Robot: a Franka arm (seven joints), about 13 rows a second.
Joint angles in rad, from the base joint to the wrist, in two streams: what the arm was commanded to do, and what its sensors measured. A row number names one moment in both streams.
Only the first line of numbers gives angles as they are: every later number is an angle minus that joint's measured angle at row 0.
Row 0, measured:
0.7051, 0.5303, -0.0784, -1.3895, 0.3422, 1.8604, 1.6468
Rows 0 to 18, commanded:
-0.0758, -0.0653, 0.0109, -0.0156, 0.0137, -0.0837, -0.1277
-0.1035, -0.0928, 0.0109, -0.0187, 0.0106, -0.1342, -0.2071
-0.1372, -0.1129, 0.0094, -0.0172, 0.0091, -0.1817, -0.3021
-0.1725, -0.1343, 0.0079, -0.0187, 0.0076, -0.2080, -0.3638
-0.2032, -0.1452, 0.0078, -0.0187, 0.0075, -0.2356, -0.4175
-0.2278, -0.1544, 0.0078, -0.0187, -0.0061, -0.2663, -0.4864
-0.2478, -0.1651, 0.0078, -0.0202, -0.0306, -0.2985, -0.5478
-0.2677, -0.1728, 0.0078, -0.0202, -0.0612, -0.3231, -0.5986
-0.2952, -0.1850, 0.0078, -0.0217, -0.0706, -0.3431, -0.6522
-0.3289, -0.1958, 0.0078, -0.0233, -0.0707, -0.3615, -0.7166
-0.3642, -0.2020, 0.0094, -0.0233, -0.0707, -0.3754, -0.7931
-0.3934, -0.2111, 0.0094, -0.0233, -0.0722, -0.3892, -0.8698
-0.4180, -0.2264, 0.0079, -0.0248, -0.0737, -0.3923, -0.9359
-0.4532, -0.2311, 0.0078, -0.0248, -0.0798, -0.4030, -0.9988
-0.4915, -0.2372, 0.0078, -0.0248, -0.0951, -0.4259, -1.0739
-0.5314, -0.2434, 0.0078, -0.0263, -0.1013, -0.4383, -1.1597
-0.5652, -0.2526, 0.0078, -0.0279, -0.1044, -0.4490, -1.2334
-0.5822, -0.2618, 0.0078, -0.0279, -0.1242, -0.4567, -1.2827
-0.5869, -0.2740, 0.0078, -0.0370, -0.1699, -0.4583, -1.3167
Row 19, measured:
-0.5639, -0.2252, -0.0115, 0.0030, -0.1126, -0.4534, -1.2441
